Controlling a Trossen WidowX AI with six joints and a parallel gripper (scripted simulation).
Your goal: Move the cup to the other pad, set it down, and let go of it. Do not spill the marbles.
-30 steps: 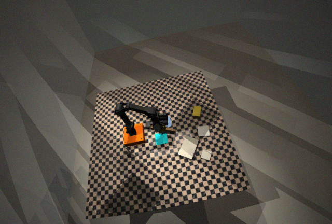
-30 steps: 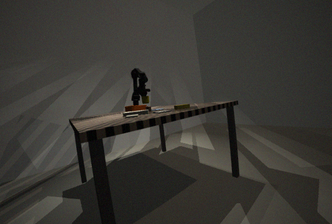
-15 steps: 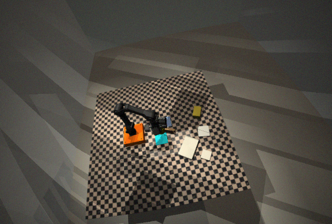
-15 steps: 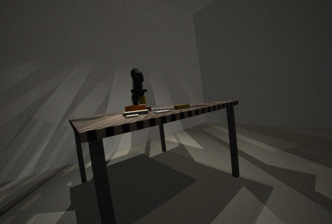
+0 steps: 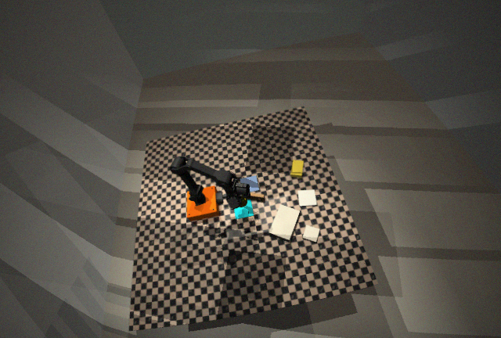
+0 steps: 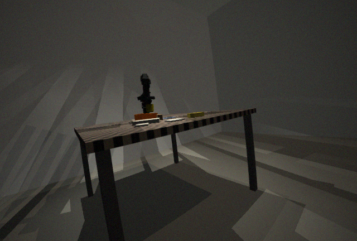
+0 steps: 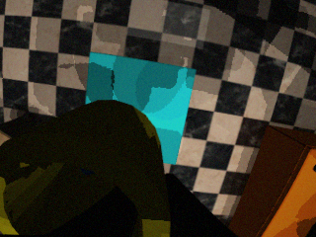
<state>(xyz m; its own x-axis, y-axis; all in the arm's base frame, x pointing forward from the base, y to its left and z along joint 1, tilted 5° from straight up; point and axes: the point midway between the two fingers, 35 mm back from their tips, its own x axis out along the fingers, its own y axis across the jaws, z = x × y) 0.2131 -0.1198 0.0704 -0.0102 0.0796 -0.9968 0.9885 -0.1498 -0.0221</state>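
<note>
My gripper tip is now 2 cm short of the cyan pad, 1 cm to the left of it and 12 cm above it. Round my gripper tip: brown stick 6 cm ahead, 6 cm to the left, 10 cm below; yellow block 43 cm ahead, 12 cm to the left, 9 cm below.
</note>
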